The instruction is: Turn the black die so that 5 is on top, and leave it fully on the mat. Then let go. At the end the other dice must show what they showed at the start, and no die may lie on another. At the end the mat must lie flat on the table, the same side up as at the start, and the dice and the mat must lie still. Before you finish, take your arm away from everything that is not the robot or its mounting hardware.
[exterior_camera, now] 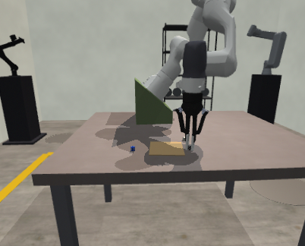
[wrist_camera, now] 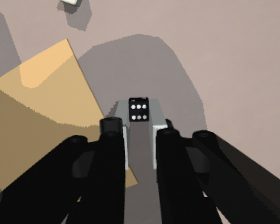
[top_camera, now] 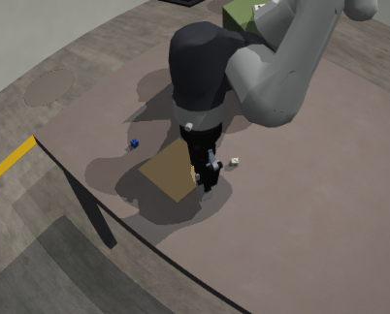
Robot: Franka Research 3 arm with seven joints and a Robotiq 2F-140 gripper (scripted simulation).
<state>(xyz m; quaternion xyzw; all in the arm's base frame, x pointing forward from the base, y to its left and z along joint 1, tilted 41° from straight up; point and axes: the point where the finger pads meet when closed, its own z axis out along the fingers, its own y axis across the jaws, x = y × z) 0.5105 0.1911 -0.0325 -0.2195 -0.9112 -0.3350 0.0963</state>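
Now: the black die 1 cm behind my hand and 3 cm below it. From my hand the other things lie so: blue die: 1 cm behind, 24 cm to the right, 3 cm below; then tan mat: 2 cm behind, 10 cm to the right, 3 cm below; then white die: 11 cm behind, 3 cm below.
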